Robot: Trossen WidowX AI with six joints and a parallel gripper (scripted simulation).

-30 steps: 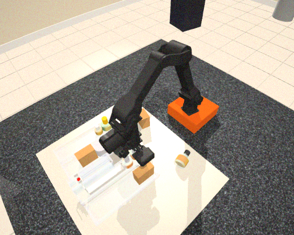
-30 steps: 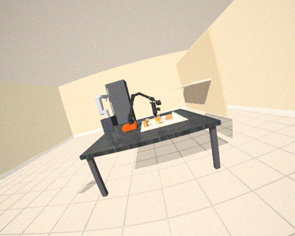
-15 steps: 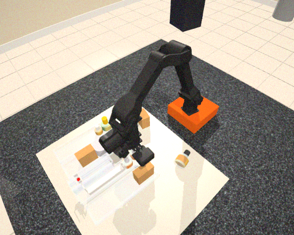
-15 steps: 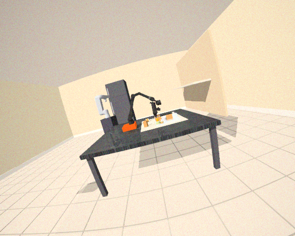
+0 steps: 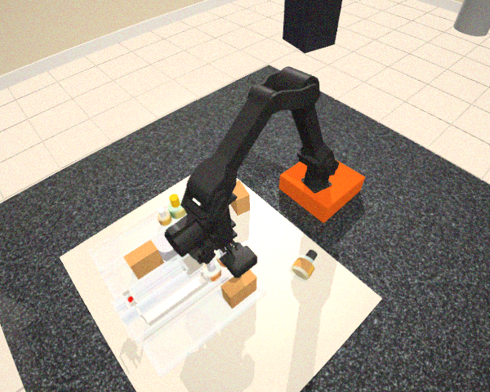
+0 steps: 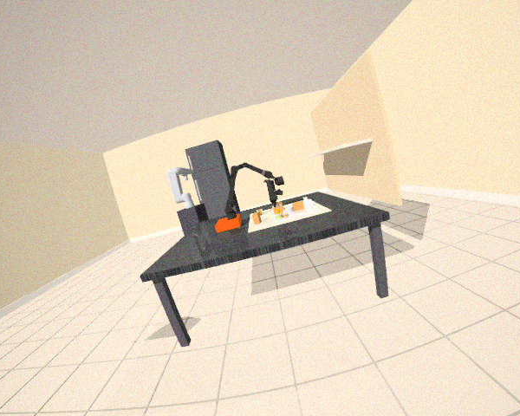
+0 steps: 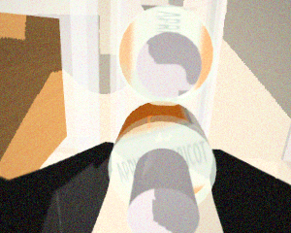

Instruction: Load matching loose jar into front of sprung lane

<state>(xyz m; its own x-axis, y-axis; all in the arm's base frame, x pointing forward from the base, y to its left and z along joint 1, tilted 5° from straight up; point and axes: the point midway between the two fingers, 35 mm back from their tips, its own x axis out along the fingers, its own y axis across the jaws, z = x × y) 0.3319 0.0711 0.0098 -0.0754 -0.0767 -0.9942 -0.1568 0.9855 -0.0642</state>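
My gripper tip is 15 cm short of the clear sprung lane and 3 cm above it.
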